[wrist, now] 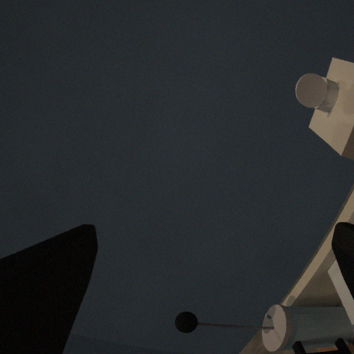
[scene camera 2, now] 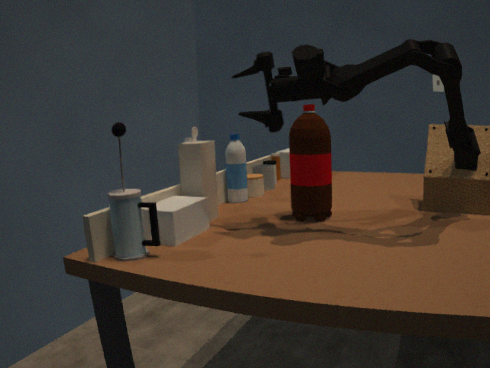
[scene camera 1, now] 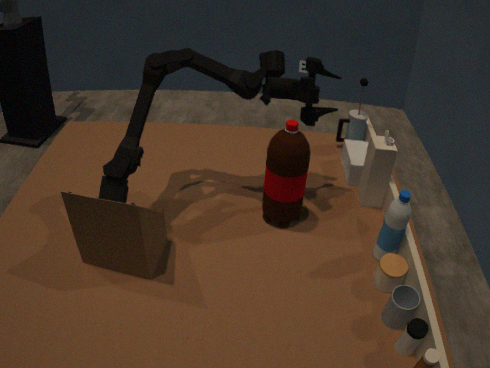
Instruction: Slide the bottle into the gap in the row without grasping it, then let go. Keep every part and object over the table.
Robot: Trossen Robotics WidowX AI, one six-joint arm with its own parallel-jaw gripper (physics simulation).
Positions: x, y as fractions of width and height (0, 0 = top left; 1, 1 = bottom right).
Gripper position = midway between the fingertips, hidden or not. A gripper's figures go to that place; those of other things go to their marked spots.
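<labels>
The marked spots on a blue-capped water bottle (scene camera 1: 0.81, 0.58) and a white box (scene camera 1: 0.72, 0.42) are 0.40 m apart. The bottle is 1.01 m from the lens, and my gripper (scene camera 1: 0.69, 0.25) is 1.15 m from the lens. The white box is 1.35 m from the lens. A handled mug (scene camera 1: 0.73, 0.32) is 1.46 m from the lens.
</labels>
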